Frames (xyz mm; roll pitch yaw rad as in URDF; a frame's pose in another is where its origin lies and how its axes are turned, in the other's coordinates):
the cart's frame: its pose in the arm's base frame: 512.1 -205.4 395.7 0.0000 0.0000 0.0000
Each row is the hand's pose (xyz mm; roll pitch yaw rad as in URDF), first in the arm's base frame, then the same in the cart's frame.
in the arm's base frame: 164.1 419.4 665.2 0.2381 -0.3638 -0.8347
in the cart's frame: -348.0 624.8 269.5 0.2381 -0.3638 -0.8347
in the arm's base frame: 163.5 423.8 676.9 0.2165 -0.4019 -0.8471
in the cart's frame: -348.6 629.2 281.2 0.2165 -0.4019 -0.8471
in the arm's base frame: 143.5 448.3 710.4 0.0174 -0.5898 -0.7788
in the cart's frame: -368.6 653.7 314.7 0.0174 -0.5898 -0.7788
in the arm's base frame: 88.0 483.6 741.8 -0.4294 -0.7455 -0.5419
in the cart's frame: -424.1 689.0 346.1 -0.4294 -0.7455 -0.5419
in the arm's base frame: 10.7 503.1 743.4 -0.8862 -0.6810 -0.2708
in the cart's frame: -501.4 708.5 347.7 -0.8862 -0.6810 -0.2708
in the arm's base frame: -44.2 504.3 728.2 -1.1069 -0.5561 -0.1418
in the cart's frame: -556.3 709.7 332.5 -1.1069 -0.5561 -0.1418
